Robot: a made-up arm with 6 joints. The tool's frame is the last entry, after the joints.
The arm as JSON. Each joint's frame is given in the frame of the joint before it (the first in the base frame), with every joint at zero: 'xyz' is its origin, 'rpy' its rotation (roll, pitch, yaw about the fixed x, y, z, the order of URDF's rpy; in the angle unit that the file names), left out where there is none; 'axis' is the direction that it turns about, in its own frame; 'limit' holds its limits. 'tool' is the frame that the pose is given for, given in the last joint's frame.
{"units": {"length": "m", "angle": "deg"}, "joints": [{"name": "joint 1", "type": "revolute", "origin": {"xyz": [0.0, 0.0, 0.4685], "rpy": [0.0, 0.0, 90.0]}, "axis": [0.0, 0.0, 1.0], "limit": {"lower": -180.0, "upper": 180.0}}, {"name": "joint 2", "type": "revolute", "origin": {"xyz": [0.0, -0.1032, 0.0], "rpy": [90.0, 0.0, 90.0]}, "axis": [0.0, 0.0, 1.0], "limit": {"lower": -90.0, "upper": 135.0}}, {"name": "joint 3", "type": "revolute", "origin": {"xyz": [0.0, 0.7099, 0.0], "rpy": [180.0, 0.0, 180.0]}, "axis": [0.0, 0.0, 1.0], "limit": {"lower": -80.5, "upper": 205.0}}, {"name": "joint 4", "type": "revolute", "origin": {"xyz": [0.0, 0.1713, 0.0], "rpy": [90.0, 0.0, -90.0]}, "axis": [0.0, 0.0, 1.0], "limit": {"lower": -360.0, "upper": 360.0}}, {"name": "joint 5", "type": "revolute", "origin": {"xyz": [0.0, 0.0, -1.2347], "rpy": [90.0, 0.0, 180.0]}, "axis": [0.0, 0.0, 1.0], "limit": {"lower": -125.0, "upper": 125.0}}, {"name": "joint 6", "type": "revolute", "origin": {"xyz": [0.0, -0.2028, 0.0], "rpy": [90.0, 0.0, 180.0]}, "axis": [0.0, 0.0, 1.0], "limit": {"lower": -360.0, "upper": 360.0}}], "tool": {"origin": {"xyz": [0.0, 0.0, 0.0], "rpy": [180.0, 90.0, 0.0]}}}
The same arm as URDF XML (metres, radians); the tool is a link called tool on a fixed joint. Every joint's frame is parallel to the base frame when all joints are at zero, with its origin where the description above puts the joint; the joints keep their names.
<robot name="arm">
  <joint name="joint 1" type="revolute">
    <parent link="base"/>
    <child link="link1"/>
    <origin xyz="0 0 0.4685" rpy="0 0 0"/>
    <axis xyz="0 0 1"/>
    <limit lower="-3.1416" upper="3.1416"/>
  </joint>
  <joint name="joint 2" type="revolute">
    <parent link="link1"/>
    <child link="link2"/>
    <origin xyz="0.1032 0 0" rpy="0 0 0"/>
    <axis xyz="0 1 0"/>
    <limit lower="-1.5708" upper="2.3562"/>
  </joint>
  <joint name="joint 3" type="revolute">
    <parent link="link2"/>
    <child link="link3"/>
    <origin xyz="0 0 0.7099" rpy="0 0 0"/>
    <axis xyz="0 -1 0"/>
    <limit lower="-1.405" upper="3.5779"/>
  </joint>
  <joint name="joint 4" type="revolute">
    <parent link="link3"/>
    <child link="link4"/>
    <origin xyz="0 0 0.1713" rpy="0 0 0"/>
    <axis xyz="-1 0 0"/>
    <limit lower="-6.2832" upper="6.2832"/>
  </joint>
  <joint name="joint 5" type="revolute">
    <parent link="link4"/>
    <child link="link5"/>
    <origin xyz="1.2347 0 0" rpy="0 0 0"/>
    <axis xyz="0 -1 0"/>
    <limit lower="-2.1817" upper="2.1817"/>
  </joint>
  <joint name="joint 6" type="revolute">
    <parent link="link5"/>
    <child link="link6"/>
    <origin xyz="0.2028 0 0" rpy="0 0 0"/>
    <axis xyz="-1 0 0"/>
    <limit lower="-6.2832" upper="6.2832"/>
  </joint>
  <joint name="tool_joint" type="fixed">
    <parent link="link6"/>
    <child link="tool"/>
    <origin xyz="0 0 0" rpy="0 0 0"/>
  </joint>
  <link name="base"/>
  <link name="link1"/>
  <link name="link2"/>
  <link name="link3"/>
  <link name="link4"/>
  <link name="link5"/>
  <link name="link6"/>
  <link name="tool"/>
</robot>

